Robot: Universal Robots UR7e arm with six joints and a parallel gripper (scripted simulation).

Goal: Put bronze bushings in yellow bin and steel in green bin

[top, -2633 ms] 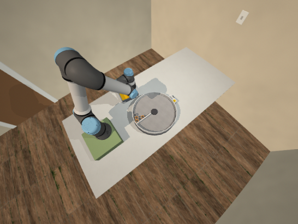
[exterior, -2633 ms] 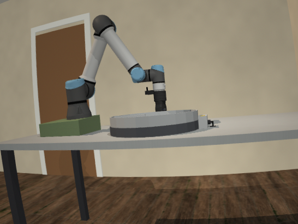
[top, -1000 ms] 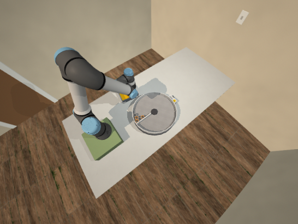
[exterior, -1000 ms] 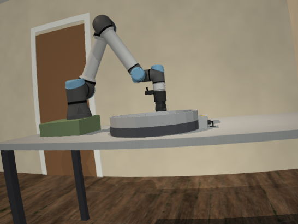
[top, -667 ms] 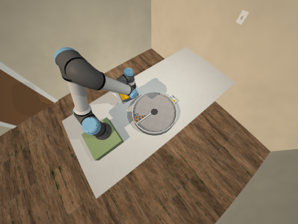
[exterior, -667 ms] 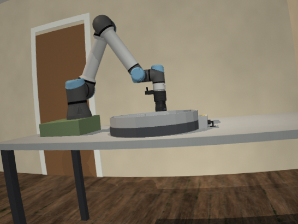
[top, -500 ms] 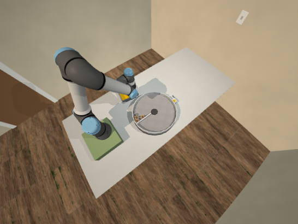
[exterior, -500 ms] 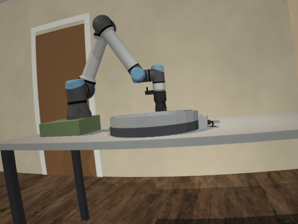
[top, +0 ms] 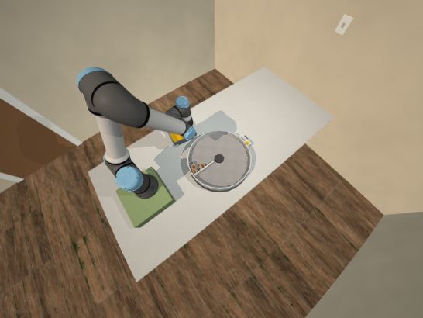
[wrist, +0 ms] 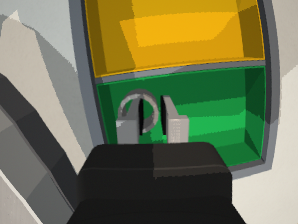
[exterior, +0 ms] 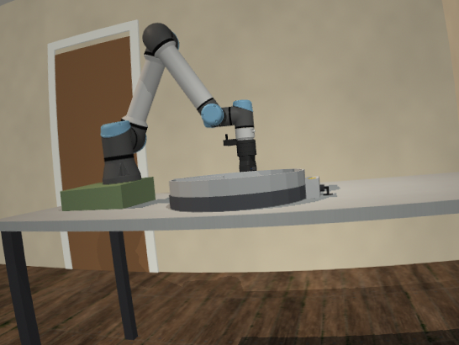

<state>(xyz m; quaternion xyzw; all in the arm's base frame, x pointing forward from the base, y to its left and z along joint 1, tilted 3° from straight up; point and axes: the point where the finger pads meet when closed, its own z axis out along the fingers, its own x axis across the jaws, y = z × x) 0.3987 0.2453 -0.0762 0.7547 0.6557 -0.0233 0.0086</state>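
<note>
My gripper is now 3 cm past the yellow bin and 3 cm to the right of it. Also, from my hand: grey turntable (9 cm ahead, 31 cm to the right, 2 cm above).
</note>
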